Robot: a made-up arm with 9 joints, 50 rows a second.
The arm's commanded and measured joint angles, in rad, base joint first. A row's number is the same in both.
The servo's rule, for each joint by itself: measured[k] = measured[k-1] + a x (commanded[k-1-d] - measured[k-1]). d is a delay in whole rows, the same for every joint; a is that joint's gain. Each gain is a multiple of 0.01, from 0.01 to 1. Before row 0 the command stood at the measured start. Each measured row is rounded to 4 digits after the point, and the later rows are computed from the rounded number. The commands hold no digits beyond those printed.
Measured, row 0: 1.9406, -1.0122, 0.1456, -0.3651, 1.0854, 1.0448, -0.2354, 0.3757, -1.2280
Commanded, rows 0 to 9: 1.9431, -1.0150, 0.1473, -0.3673, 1.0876, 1.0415, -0.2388, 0.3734, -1.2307; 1.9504, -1.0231, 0.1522, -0.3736, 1.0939, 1.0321, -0.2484, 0.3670, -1.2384; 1.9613, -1.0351, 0.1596, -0.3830, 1.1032, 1.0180, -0.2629, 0.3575, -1.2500; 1.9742, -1.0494, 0.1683, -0.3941, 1.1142, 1.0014, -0.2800, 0.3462, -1.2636; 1.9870, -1.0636, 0.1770, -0.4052, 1.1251, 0.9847, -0.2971, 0.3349, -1.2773; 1.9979, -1.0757, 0.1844, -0.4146, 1.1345, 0.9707, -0.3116, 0.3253, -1.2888; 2.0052, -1.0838, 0.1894, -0.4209, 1.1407, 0.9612, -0.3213, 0.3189, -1.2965; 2.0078, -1.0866, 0.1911, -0.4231, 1.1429, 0.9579, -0.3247, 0.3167, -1.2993; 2.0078, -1.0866, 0.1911, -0.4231, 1.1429, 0.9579, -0.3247, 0.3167, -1.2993; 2.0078, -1.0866, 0.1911, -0.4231, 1.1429, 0.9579, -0.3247, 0.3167, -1.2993
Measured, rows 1 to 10: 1.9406, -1.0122, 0.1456, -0.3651, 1.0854, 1.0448, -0.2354, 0.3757, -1.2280; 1.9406, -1.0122, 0.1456, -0.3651, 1.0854, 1.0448, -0.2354, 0.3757, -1.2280; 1.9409, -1.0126, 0.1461, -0.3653, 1.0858, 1.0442, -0.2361, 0.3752, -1.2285; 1.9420, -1.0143, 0.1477, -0.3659, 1.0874, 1.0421, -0.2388, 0.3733, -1.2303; 1.9443, -1.0176, 0.1509, -0.3671, 1.0906, 1.0380, -0.2441, 0.3697, -1.2338; 1.9479, -1.0227, 0.1556, -0.3690, 1.0953, 1.0318, -0.2520, 0.3643, -1.2392; 1.9526, -1.0292, 0.1614, -0.3715, 1.1013, 1.0238, -0.2619, 0.3575, -1.2461; 1.9580, -1.0366, 0.1676, -0.3745, 1.1079, 1.0148, -0.2728, 0.3501, -1.2538; 1.9637, -1.0442, 0.1735, -0.3777, 1.1145, 1.0057, -0.2835, 0.3429, -1.2615; 1.9690, -1.0510, 0.1783, -0.3809, 1.1202, 0.9976, -0.2926, 0.3369, -1.2683
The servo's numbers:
d 2
a 0.12 0.16 0.27 0.07 0.20 0.17 0.22 0.23 0.18

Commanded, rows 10 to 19: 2.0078, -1.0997, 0.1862, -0.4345, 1.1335, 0.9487, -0.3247, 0.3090, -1.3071; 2.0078, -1.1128, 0.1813, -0.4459, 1.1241, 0.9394, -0.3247, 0.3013, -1.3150; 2.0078, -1.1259, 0.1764, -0.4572, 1.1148, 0.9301, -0.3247, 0.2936, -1.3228; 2.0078, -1.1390, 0.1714, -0.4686, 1.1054, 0.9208, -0.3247, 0.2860, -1.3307; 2.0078, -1.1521, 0.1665, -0.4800, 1.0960, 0.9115, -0.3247, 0.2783, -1.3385; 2.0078, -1.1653, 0.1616, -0.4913, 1.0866, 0.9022, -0.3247, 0.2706, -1.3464; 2.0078, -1.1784, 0.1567, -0.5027, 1.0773, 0.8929, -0.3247, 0.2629, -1.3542; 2.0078, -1.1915, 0.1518, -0.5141, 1.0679, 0.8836, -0.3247, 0.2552, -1.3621; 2.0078, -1.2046, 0.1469, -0.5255, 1.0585, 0.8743, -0.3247, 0.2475, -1.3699; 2.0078, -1.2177, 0.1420, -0.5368, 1.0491, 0.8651, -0.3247, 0.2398, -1.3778
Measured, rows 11 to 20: 1.9737, -1.0567, 0.1818, -0.3839, 1.1247, 0.9909, -0.2997, 0.3323, -1.2739; 1.9778, -1.0615, 0.1843, -0.3866, 1.1283, 0.9853, -0.3052, 0.3287, -1.2785; 1.9814, -1.0676, 0.1848, -0.3900, 1.1293, 0.9791, -0.3095, 0.3242, -1.2836; 1.9846, -1.0748, 0.1839, -0.3939, 1.1283, 0.9724, -0.3128, 0.3189, -1.2893; 1.9874, -1.0830, 0.1819, -0.3983, 1.1256, 0.9652, -0.3154, 0.3131, -1.2953; 1.9898, -1.0920, 0.1791, -0.4032, 1.1216, 0.9577, -0.3174, 0.3069, -1.3017; 1.9920, -1.1016, 0.1757, -0.4086, 1.1165, 0.9498, -0.3190, 0.3003, -1.3083; 1.9939, -1.1118, 0.1719, -0.4144, 1.1105, 0.9417, -0.3203, 0.2935, -1.3152; 1.9956, -1.1225, 0.1678, -0.4206, 1.1039, 0.9334, -0.3213, 0.2865, -1.3222; 1.9971, -1.1335, 0.1635, -0.4271, 1.0967, 0.9249, -0.3220, 0.2793, -1.3294
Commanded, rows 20 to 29: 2.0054, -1.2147, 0.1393, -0.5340, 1.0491, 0.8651, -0.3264, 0.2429, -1.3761; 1.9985, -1.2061, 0.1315, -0.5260, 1.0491, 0.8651, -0.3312, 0.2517, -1.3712; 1.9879, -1.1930, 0.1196, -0.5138, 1.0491, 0.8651, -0.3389, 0.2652, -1.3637; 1.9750, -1.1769, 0.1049, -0.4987, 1.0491, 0.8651, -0.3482, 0.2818, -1.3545; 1.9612, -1.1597, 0.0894, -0.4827, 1.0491, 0.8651, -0.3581, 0.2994, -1.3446; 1.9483, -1.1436, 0.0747, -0.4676, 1.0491, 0.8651, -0.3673, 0.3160, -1.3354; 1.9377, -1.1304, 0.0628, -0.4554, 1.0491, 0.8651, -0.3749, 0.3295, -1.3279; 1.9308, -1.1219, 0.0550, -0.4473, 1.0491, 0.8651, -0.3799, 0.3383, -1.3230; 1.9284, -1.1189, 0.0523, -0.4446, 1.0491, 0.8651, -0.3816, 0.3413, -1.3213; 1.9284, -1.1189, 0.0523, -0.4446, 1.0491, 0.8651, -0.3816, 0.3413, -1.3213
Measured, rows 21 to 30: 1.9984, -1.1449, 0.1590, -0.4340, 1.0891, 0.9163, -0.3226, 0.2720, -1.3367; 1.9995, -1.1565, 0.1544, -0.4412, 1.0811, 0.9076, -0.3231, 0.2646, -1.3441; 2.0002, -1.1658, 0.1503, -0.4477, 1.0747, 0.9004, -0.3238, 0.2596, -1.3499; 2.0000, -1.1722, 0.1452, -0.4532, 1.0696, 0.8944, -0.3254, 0.2578, -1.3537; 1.9985, -1.1755, 0.1383, -0.4574, 1.0655, 0.8894, -0.3284, 0.2595, -1.3555; 1.9957, -1.1757, 0.1293, -0.4603, 1.0622, 0.8853, -0.3328, 0.2646, -1.3553; 1.9916, -1.1731, 0.1185, -0.4619, 1.0596, 0.8819, -0.3384, 0.2726, -1.3534; 1.9864, -1.1684, 0.1067, -0.4623, 1.0575, 0.8790, -0.3448, 0.2826, -1.3502; 1.9806, -1.1623, 0.0948, -0.4618, 1.0558, 0.8766, -0.3514, 0.2934, -1.3462; 1.9746, -1.1558, 0.0841, -0.4608, 1.0545, 0.8746, -0.3577, 0.3037, -1.3420
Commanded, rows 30 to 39: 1.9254, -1.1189, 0.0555, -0.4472, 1.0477, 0.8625, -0.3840, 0.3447, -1.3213; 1.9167, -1.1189, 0.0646, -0.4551, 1.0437, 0.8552, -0.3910, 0.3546, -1.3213; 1.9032, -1.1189, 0.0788, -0.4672, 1.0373, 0.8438, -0.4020, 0.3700, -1.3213; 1.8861, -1.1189, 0.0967, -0.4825, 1.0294, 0.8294, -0.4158, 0.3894, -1.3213; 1.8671, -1.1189, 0.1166, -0.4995, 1.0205, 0.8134, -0.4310, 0.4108, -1.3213; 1.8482, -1.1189, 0.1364, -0.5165, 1.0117, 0.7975, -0.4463, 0.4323, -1.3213; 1.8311, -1.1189, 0.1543, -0.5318, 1.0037, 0.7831, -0.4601, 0.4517, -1.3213; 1.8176, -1.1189, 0.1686, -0.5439, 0.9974, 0.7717, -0.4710, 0.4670, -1.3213; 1.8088, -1.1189, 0.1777, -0.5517, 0.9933, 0.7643, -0.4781, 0.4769, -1.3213; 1.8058, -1.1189, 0.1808, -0.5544, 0.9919, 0.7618, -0.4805, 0.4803, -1.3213
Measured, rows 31 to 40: 1.9691, -1.1499, 0.0755, -0.4597, 1.0534, 0.8730, -0.3630, 0.3123, -1.3383; 1.9642, -1.1449, 0.0692, -0.4586, 1.0525, 0.8717, -0.3671, 0.3190, -1.3352; 1.9595, -1.1407, 0.0655, -0.4578, 1.0515, 0.8701, -0.3708, 0.3249, -1.3327; 1.9544, -1.1372, 0.0653, -0.4576, 1.0499, 0.8676, -0.3752, 0.3317, -1.3306; 1.9483, -1.1343, 0.0689, -0.4583, 1.0474, 0.8636, -0.3811, 0.3405, -1.3289; 1.9408, -1.1318, 0.0764, -0.4600, 1.0438, 0.8578, -0.3887, 0.3517, -1.3275; 1.9320, -1.1297, 0.0873, -0.4628, 1.0391, 0.8503, -0.3980, 0.3653, -1.3264; 1.9219, -1.1280, 0.1006, -0.4666, 1.0336, 0.8413, -0.4086, 0.3807, -1.3255; 1.9110, -1.1265, 0.1151, -0.4712, 1.0276, 0.8314, -0.4199, 0.3970, -1.3247; 1.8998, -1.1253, 0.1295, -0.4763, 1.0216, 0.8213, -0.4311, 0.4131, -1.3241
